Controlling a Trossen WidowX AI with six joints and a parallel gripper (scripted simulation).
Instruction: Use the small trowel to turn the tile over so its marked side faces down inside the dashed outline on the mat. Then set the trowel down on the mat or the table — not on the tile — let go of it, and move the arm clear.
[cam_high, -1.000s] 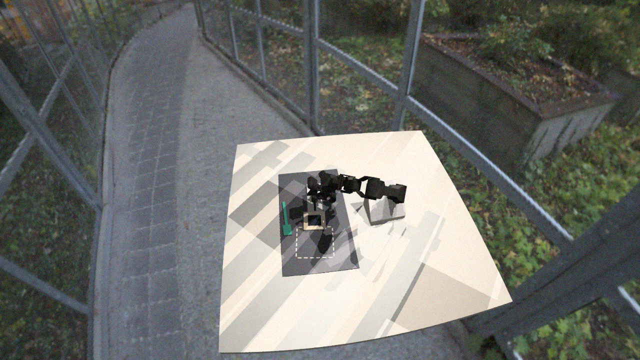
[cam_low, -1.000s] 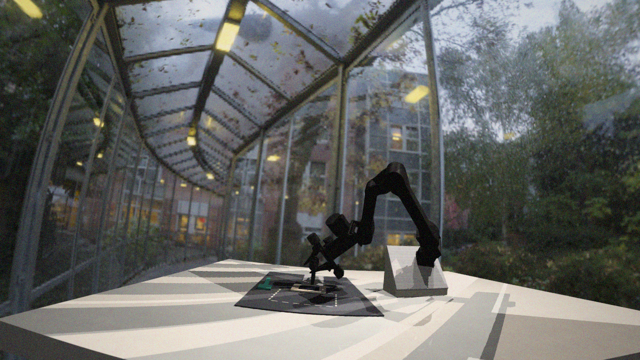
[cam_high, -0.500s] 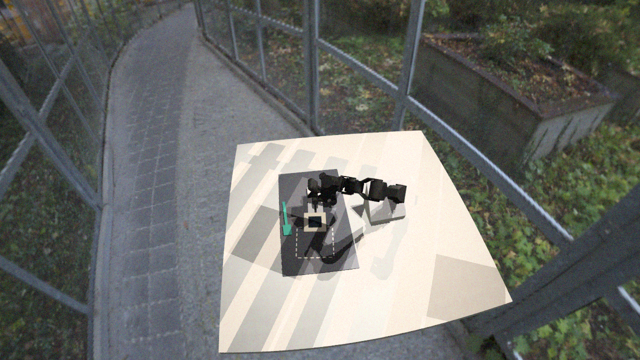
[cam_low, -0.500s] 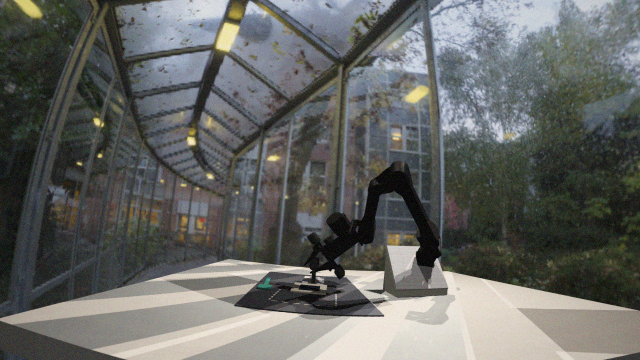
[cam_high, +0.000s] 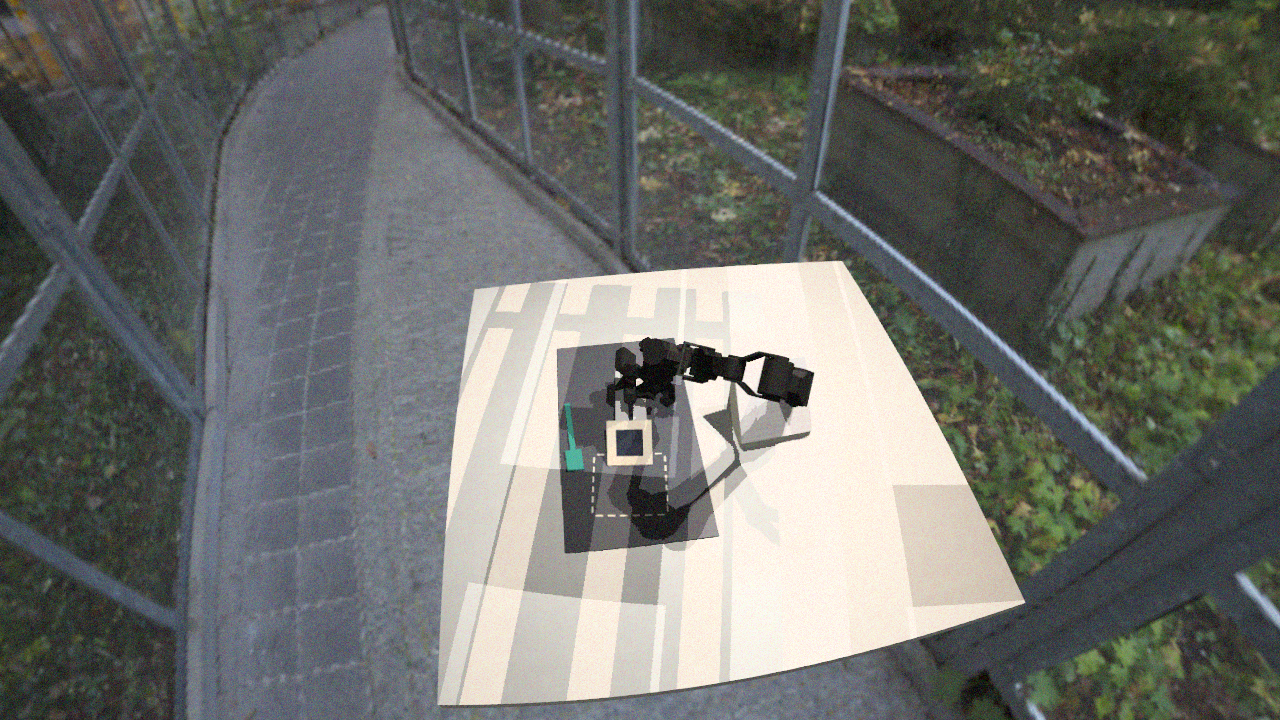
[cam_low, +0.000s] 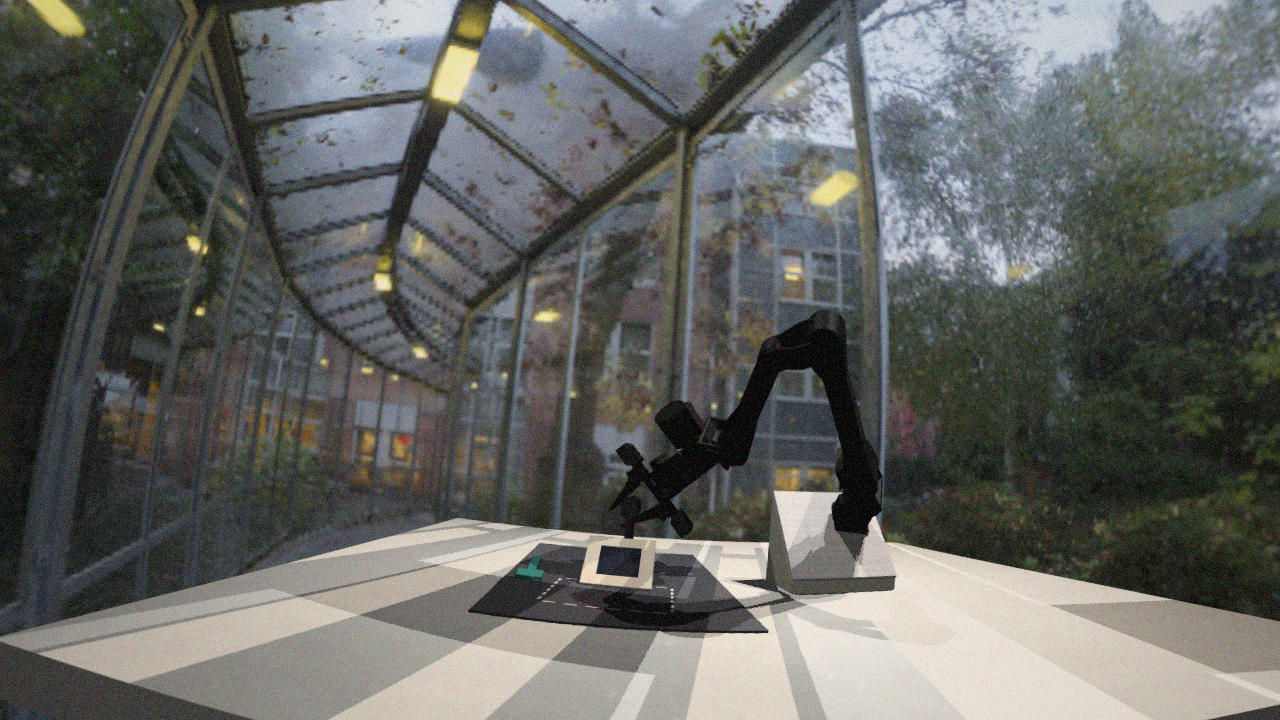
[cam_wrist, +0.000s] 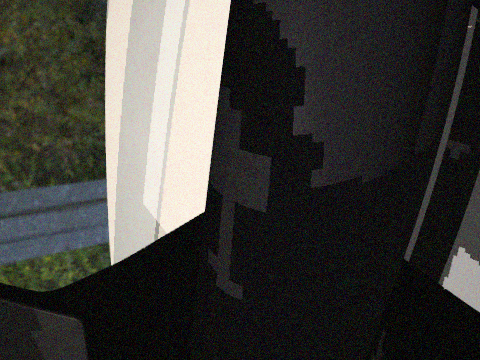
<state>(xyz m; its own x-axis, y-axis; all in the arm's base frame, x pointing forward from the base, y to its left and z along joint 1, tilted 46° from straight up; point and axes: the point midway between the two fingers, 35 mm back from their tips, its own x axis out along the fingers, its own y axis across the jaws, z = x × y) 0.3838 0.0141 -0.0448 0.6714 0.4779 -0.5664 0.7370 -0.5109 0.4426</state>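
The cream tile is 20 mm behind my gripper tip, 110 mm to the left of it and 60 mm below it. Round my gripper tip: dark mat: 10 mm behind, 50 mm to the left, 110 mm below; green trowel: 120 mm ahead, 80 mm to the left, 90 mm below.
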